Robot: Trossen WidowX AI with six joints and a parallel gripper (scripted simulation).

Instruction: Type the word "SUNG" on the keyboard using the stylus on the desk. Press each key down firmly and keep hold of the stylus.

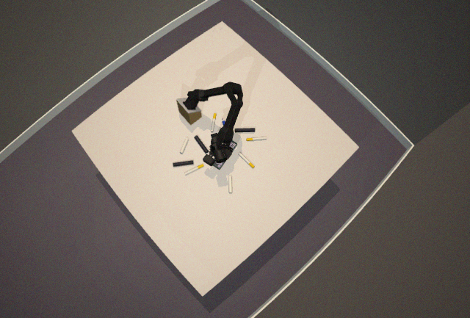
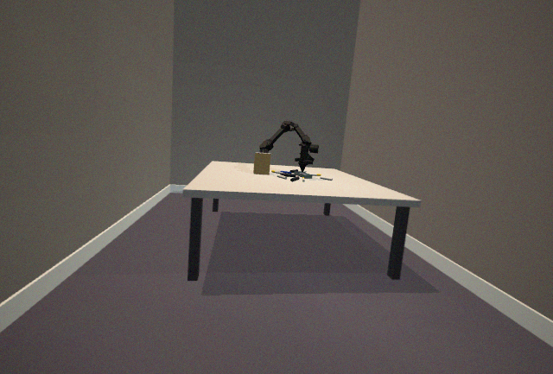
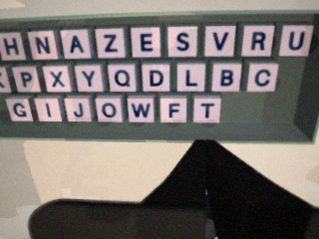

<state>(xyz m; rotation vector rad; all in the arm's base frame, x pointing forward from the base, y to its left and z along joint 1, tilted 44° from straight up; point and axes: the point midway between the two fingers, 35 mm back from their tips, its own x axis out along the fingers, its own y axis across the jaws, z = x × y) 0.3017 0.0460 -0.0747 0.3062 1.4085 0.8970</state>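
Now: the S key 40 mm ahead of my gripper tip, 30 mm to the left of it and 30 mm below it. From my gripper tip the other things lie so: blue stylus 150 mm behind, 160 mm to the left, 30 mm below.
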